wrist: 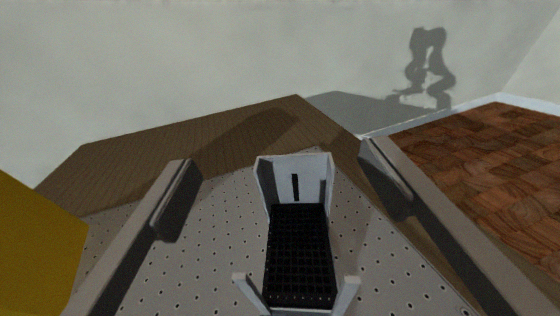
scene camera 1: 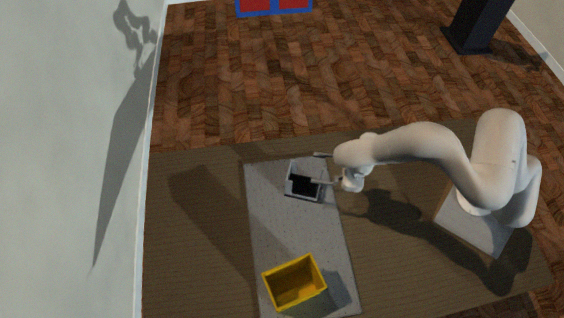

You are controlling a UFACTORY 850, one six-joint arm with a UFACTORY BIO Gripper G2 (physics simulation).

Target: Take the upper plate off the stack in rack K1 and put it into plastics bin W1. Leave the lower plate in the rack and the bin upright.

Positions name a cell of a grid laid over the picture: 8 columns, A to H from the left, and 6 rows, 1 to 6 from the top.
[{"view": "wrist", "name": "my gripper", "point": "D4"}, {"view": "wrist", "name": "black well plate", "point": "E6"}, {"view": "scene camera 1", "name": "yellow plastics bin W1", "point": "E6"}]
